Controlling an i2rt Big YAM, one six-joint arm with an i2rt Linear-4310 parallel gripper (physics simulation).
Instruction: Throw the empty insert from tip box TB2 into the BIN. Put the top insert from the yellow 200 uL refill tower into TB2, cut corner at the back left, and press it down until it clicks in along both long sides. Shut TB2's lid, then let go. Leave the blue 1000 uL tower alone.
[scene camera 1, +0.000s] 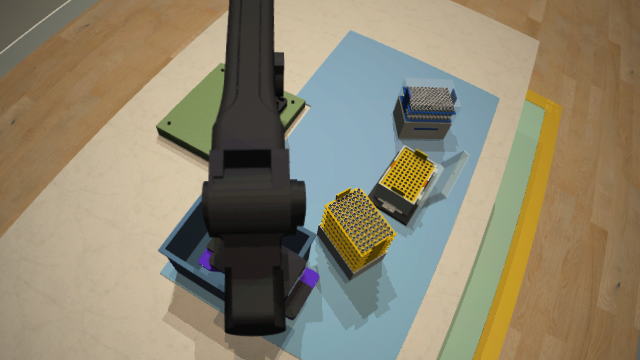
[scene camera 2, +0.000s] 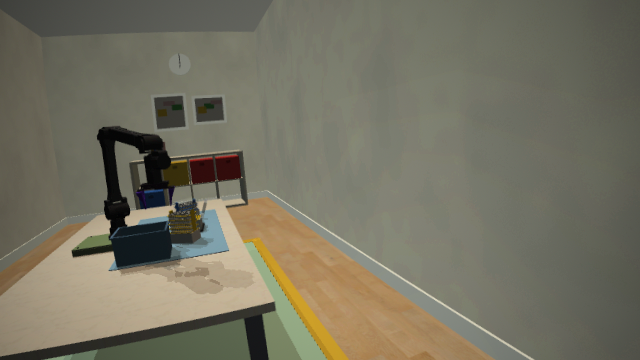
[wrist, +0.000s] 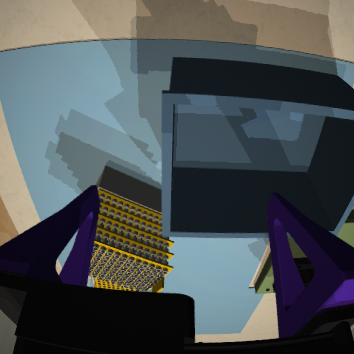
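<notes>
My gripper is open and empty, its purple fingers pointing down above the bin and the strip beside the yellow tower. The dark blue bin is partly hidden by the arm in scene camera 1; no insert shows in its visible part. The yellow tower stands beside it, stacked with tip-filled inserts. Tip box TB2 holds a yellow insert with empty holes; its clear lid is open, tilted outward.
The blue 1000 uL tower stands beyond TB2 on the blue mat. A green plate lies at the arm's base. TB2 stands close between both towers.
</notes>
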